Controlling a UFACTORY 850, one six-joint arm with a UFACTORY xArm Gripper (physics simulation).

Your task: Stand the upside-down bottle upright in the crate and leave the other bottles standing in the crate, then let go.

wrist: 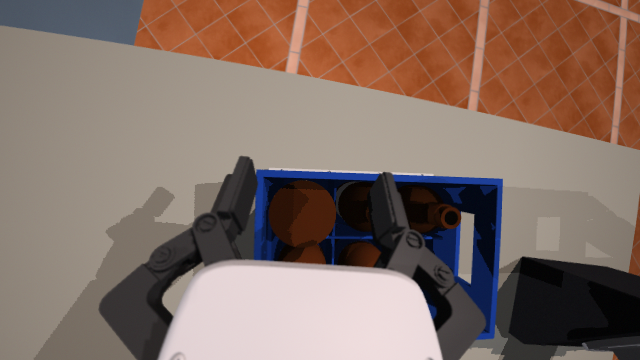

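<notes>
The blue crate [498, 260] sits under my gripper [316, 177], which is open and empty. The upside-down bottle [302, 214] shows its round brown base facing up in the crate's upper-left compartment, between the lines of the two fingers. A brown bottle [421, 202] beyond the right finger shows its open mouth toward the right. Another brown bottle [352, 206] is partly hidden behind the right finger. Two more brown shapes, at the lower left [302, 254] and lower middle [358, 254], are partly hidden by the gripper's white body. The left finger is just outside the crate's left wall.
The crate stands on a beige table top [150, 115], whose far edge slants across the upper view. A thin white strip [350, 171] runs along the crate's far side. A black object [565, 305] is right of the crate. Orange floor tiles [390, 45] show past the table edge.
</notes>
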